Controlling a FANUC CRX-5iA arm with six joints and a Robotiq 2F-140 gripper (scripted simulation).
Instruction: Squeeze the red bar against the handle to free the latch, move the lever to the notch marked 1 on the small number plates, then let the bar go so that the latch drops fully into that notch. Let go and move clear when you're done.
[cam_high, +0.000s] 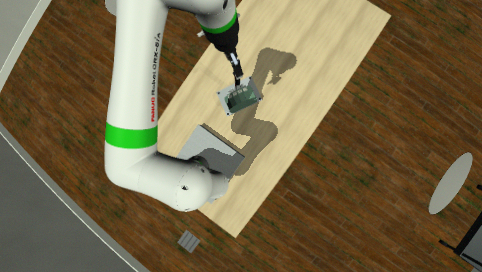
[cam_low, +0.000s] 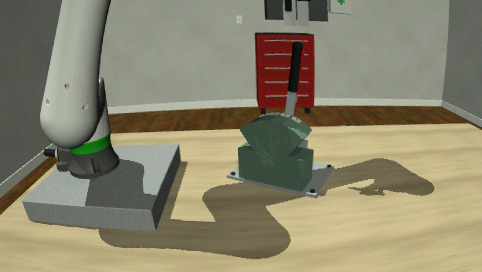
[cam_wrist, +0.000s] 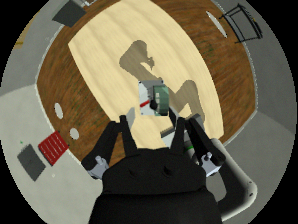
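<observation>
My hand is 1 cm past the red bar, 2 cm to the right of it and 21 cm above it.
</observation>
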